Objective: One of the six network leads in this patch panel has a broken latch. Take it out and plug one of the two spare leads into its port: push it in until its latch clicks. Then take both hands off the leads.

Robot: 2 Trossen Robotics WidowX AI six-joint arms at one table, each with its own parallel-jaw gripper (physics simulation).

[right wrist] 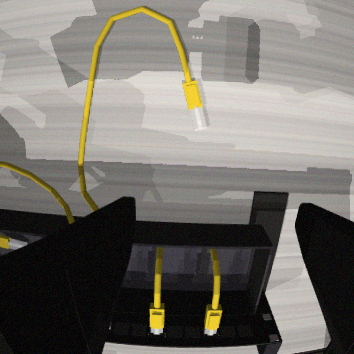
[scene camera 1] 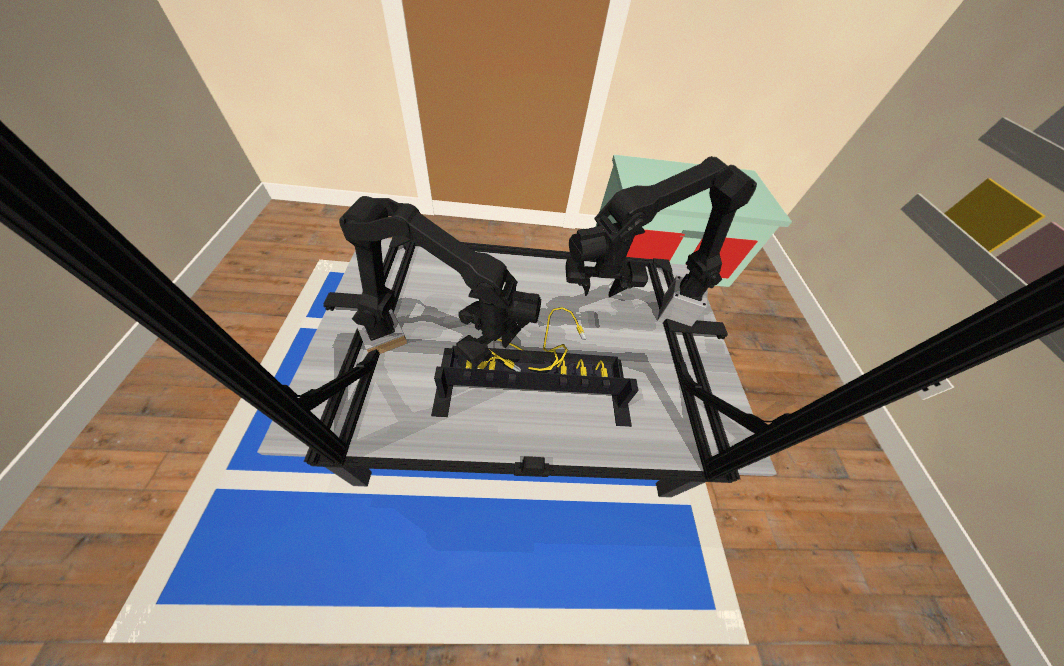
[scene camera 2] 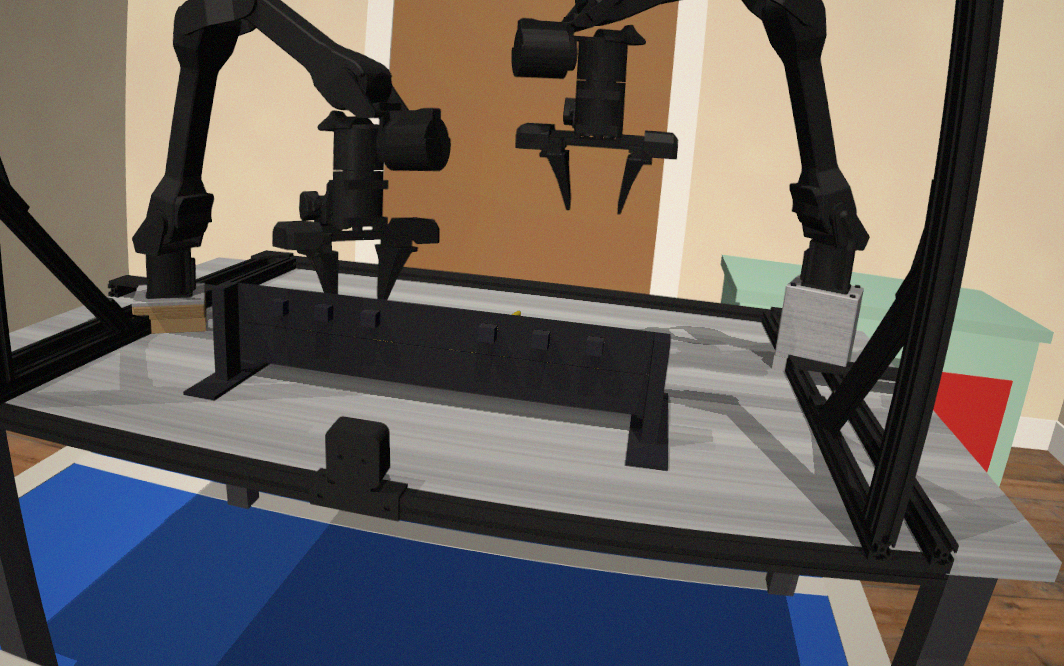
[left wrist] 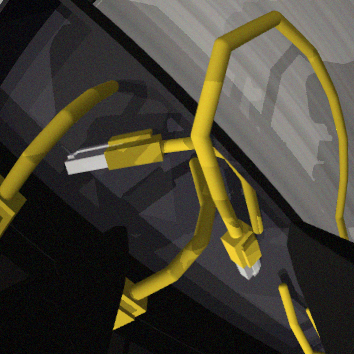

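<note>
The black patch panel stands on the table. Two yellow leads sit in ports near its right end. A loose lead's plug lies on the table behind it. In the left wrist view, a plug with a clear tip lies free inside the panel; another plug with a clear tip points down beside it, and a third plug is partly hidden. My left gripper is open low over the panel's left part. My right gripper is open and empty, high behind the panel.
The black table frame borders the grey table, with uprights at both sides. A small black block sits on the front rail. A green cabinet stands behind at the right. Yellow cable loops rise above and behind the panel.
</note>
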